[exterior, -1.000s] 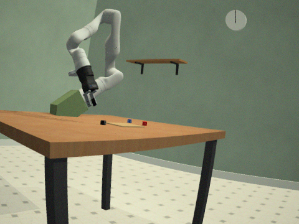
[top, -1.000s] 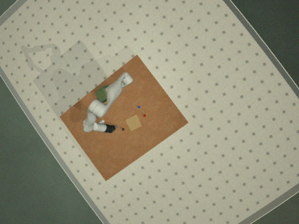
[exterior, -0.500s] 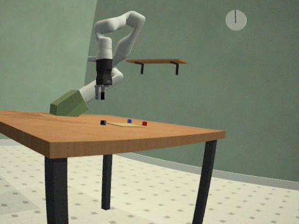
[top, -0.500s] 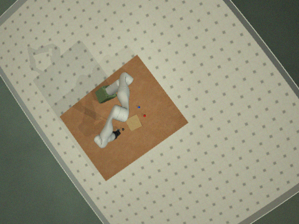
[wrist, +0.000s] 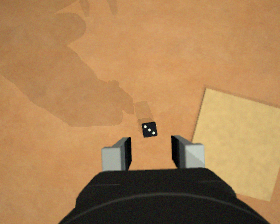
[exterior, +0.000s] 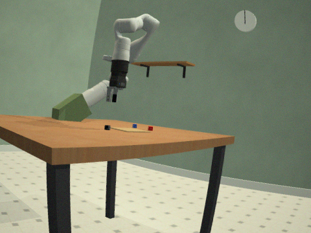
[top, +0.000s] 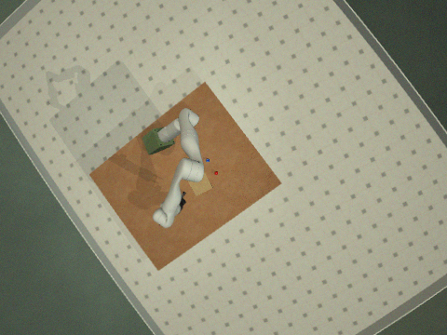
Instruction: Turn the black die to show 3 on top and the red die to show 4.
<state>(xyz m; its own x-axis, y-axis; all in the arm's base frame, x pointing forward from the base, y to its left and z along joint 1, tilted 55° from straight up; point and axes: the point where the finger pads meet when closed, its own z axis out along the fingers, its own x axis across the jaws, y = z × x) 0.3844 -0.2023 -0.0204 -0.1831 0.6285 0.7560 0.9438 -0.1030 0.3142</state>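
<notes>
Right now my hand is 13 cm above the black die and 1 cm past it. Also, from my hand: tan mat 14 cm below, 13 cm to the left; then blue die 28 cm to the left, 13 cm below, 11 cm behind; then red die 28 cm to the left, 13 cm below.
</notes>
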